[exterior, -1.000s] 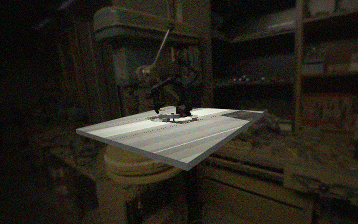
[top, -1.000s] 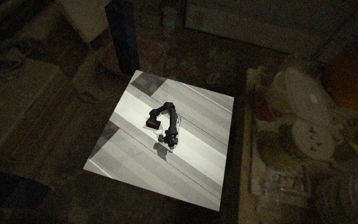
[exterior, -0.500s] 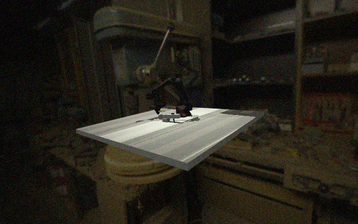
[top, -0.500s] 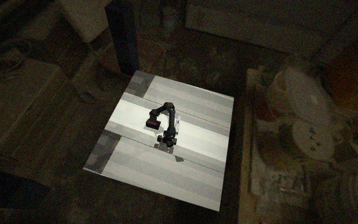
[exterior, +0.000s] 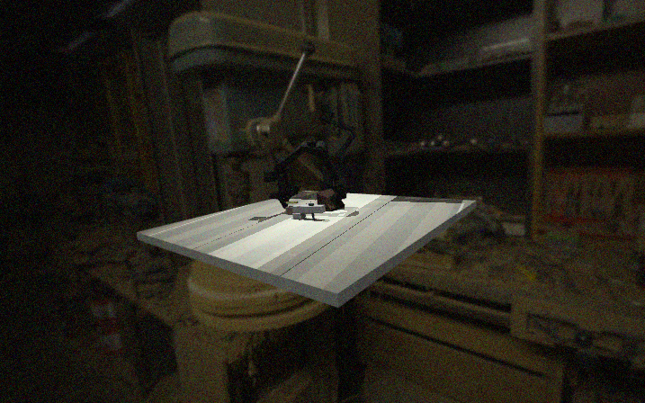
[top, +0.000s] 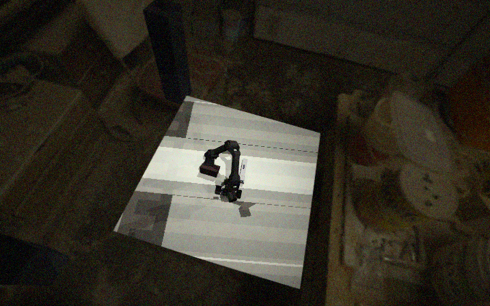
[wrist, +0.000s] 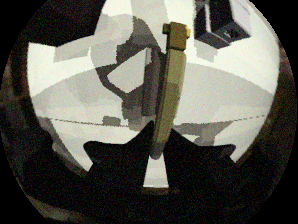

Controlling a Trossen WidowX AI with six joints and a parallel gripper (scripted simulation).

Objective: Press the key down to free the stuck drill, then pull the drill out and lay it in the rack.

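Now: gripper tip 4 cm to the right of the yellowish drill, 4 cm below it and 1 cm past it. Also, from my gripper tip: dark grey housing block (23 cm to the left, 4 cm ahead, 2 cm above).
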